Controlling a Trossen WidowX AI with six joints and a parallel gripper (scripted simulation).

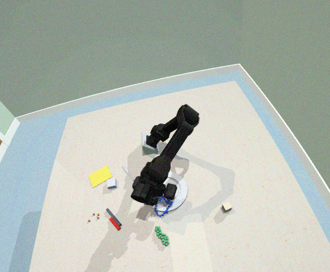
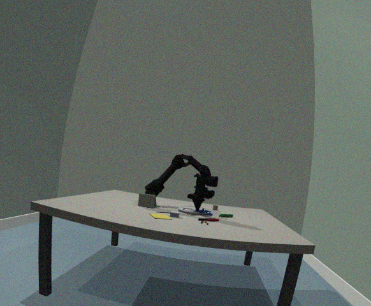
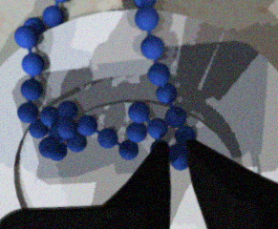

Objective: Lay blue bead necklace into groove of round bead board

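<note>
My gripper tip is 20 mm past the round bead board, 40 mm to the right of it and 10 mm above it. Round my gripper tip: white cube 90 mm behind, 240 mm to the right, 10 mm below; then grey tool 100 mm ahead, 210 mm to the right, 20 mm below; then stick 150 mm behind, 160 mm to the right, 20 mm below.
</note>
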